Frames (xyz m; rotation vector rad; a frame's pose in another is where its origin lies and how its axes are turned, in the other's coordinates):
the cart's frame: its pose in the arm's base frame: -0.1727 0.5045 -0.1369 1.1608 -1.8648 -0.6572
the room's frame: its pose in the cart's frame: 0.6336 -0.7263 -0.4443 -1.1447 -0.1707 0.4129
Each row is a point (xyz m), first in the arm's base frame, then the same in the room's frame.
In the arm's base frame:
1: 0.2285 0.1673 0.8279
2: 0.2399 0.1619 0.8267
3: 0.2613 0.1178 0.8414
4: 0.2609 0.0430 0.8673
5: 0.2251 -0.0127 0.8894
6: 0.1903 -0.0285 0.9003
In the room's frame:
1: 0.4241 0.7781 0.8140
2: 0.4229 0.7830 0.8023
3: 0.4542 0.7913 0.7627
4: 0.5203 0.7817 0.7202
5: 0.5834 0.7528 0.7131
6: 0.6128 0.7313 0.7290

